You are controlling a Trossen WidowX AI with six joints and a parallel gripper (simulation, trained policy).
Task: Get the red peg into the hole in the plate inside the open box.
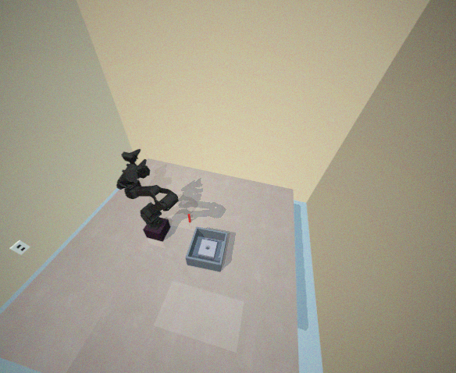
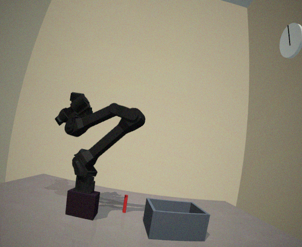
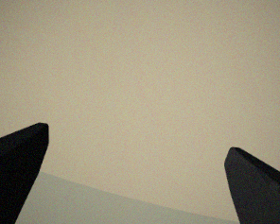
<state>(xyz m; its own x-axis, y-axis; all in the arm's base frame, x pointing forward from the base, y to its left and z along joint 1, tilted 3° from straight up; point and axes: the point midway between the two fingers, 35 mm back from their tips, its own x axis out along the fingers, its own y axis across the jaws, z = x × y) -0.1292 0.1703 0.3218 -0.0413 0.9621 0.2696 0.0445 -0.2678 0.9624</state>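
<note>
My gripper tip is 29 cm short of the red peg, 8 cm to the left of it and 37 cm above it. Round my gripper tip: pale plate: 48 cm ahead, 24 cm to the right, 36 cm below; then grey box: 48 cm ahead, 24 cm to the right, 38 cm below.
</note>
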